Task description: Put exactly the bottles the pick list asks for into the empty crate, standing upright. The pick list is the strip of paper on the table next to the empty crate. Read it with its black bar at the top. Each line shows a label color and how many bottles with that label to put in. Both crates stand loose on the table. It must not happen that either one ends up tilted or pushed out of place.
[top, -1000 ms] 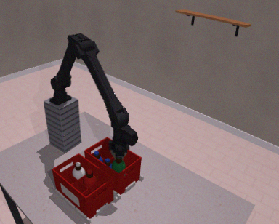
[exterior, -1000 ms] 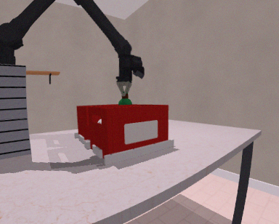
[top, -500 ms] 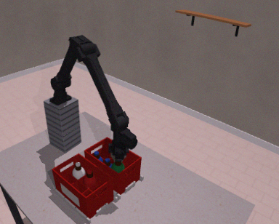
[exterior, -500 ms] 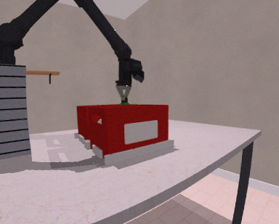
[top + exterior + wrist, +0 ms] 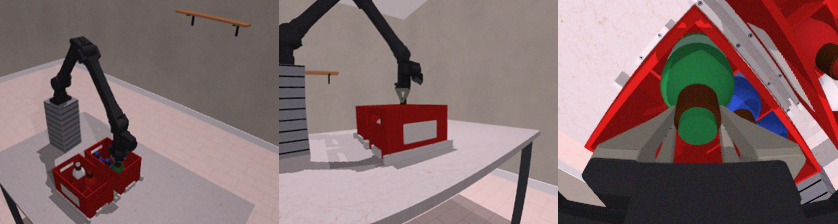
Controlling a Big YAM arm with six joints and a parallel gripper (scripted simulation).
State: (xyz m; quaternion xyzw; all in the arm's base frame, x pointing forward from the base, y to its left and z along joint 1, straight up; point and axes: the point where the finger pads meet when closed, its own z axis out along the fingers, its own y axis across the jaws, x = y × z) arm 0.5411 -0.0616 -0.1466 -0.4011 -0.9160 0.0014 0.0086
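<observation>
My hand is 6 cm above the green-label bottle. The rest, counted from my hand: blue bottle 17 cm behind, 11 cm below; then white-label bottle 18 cm behind, 13 cm to the right, 11 cm below; then red-label bottle 9 cm behind, 13 cm to the right, 11 cm below.
</observation>
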